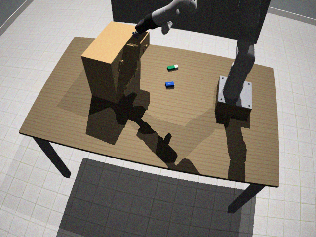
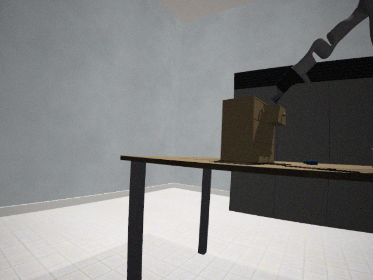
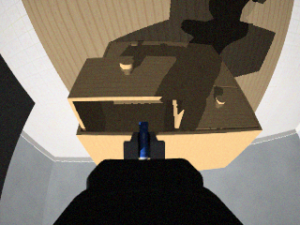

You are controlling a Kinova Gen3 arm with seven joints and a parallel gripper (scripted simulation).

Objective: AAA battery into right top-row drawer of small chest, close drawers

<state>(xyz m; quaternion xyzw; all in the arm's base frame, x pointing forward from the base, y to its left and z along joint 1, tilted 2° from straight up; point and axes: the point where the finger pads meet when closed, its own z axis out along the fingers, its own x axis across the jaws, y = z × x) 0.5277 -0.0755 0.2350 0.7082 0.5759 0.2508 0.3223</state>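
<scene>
My hand is 10 mm short of the AAA battery and 10 mm above it. From my hand the other things lie so: blue block 190 mm behind, 10 mm to the left, 330 mm below; green-and-white block 180 mm behind, 130 mm to the right, 340 mm below.
</scene>
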